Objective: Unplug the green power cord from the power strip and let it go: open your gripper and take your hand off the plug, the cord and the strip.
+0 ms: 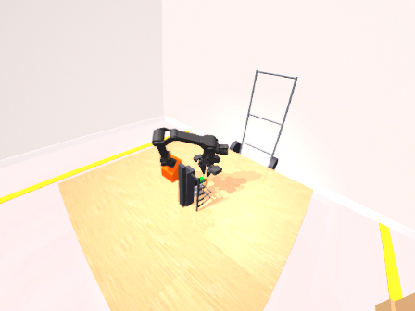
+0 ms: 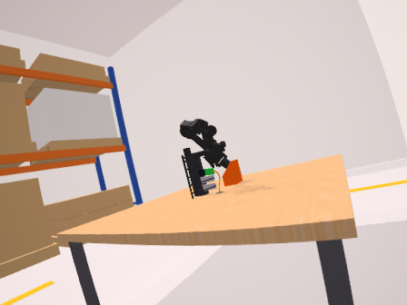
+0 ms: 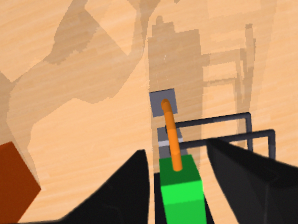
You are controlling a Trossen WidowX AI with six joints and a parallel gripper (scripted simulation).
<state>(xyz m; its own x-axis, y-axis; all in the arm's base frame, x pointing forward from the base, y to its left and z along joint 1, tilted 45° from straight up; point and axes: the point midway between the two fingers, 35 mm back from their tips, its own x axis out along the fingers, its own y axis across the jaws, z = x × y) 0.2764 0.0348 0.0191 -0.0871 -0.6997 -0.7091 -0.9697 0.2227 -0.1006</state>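
My gripper tip is now 60 mm to the left of the green plug, 10 mm past it and 10 mm above it.
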